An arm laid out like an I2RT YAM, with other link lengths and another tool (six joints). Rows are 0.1 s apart.
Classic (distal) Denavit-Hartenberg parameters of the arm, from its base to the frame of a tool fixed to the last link. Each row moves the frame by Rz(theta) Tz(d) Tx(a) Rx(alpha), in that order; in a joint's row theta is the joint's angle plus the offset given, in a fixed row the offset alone. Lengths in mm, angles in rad.
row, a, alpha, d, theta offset
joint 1, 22, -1.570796, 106.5, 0
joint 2, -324.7, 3.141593, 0, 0
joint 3, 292.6, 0, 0, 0.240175
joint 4, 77, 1.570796, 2.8, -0.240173
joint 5, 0, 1.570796, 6.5, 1.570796
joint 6, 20.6, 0.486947, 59.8, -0.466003
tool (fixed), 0, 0, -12.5, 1.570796
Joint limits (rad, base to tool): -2.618..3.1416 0..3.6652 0..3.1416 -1.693..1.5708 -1.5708..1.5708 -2.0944..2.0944
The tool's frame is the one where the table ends.
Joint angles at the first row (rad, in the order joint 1, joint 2, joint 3, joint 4, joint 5, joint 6):
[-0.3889 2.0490 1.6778 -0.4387 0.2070 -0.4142]
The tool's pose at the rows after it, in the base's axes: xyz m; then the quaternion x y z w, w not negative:
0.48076 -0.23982 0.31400 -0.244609 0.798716 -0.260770 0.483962
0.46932 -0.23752 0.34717 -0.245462 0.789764 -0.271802 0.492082
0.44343 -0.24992 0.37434 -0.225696 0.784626 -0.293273 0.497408
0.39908 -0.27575 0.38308 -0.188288 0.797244 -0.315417 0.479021
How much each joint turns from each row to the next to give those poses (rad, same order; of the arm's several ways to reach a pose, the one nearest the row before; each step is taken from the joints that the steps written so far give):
[-0.0197 -0.0751 0.0056 0.0047 -0.0237 0.0023]
[-0.0047 -0.0466 0.0362 -0.0493 0.0015 -0.0080]
[-0.0426 -0.0602 -0.0010 -0.0222 0.0026 0.0039]
[-0.0876 -0.0724 -0.0603 -0.0219 0.0095 0.0035]

